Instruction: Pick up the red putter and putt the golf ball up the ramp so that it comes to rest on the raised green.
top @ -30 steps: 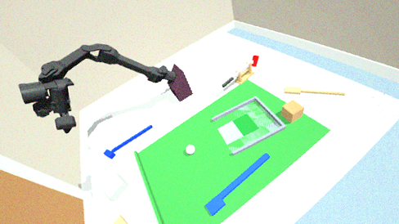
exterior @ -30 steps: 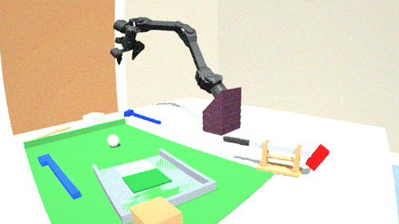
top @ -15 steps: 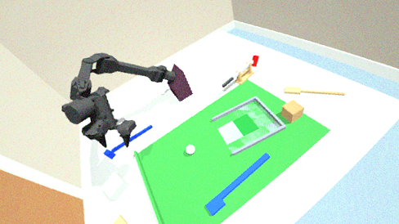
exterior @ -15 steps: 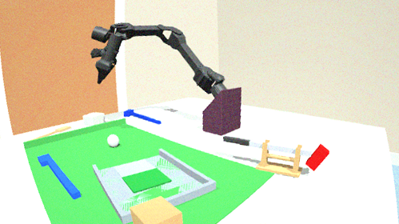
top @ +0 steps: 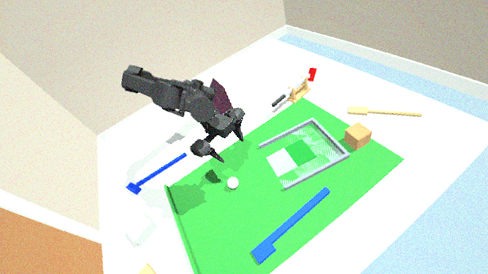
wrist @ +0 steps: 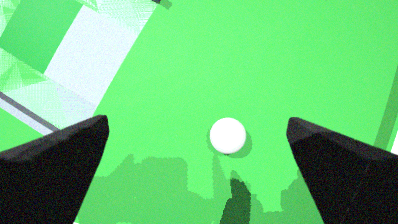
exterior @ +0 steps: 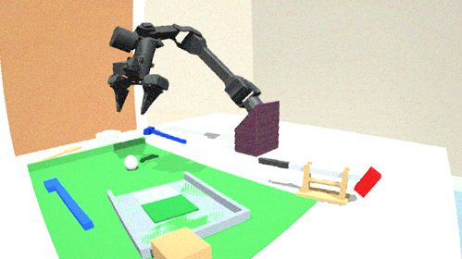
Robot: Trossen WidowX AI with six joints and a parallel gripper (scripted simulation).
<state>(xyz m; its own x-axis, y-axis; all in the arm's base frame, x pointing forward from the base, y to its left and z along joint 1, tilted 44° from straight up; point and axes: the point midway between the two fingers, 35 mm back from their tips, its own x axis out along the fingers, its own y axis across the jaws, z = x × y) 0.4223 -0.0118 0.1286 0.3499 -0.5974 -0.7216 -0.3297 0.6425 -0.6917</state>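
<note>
Now: the wooden stand 440 mm to the left of my gripper tip, 220 mm behind it and 140 mm below it. The rest, counted from my gripper tip: grey frame 240 mm to the left, 170 mm below, 40 mm ahead; white golf ball 150 mm below, 50 mm to the right, 10 mm behind; green mat 180 mm below, 70 mm to the left, 50 mm ahead.
</note>
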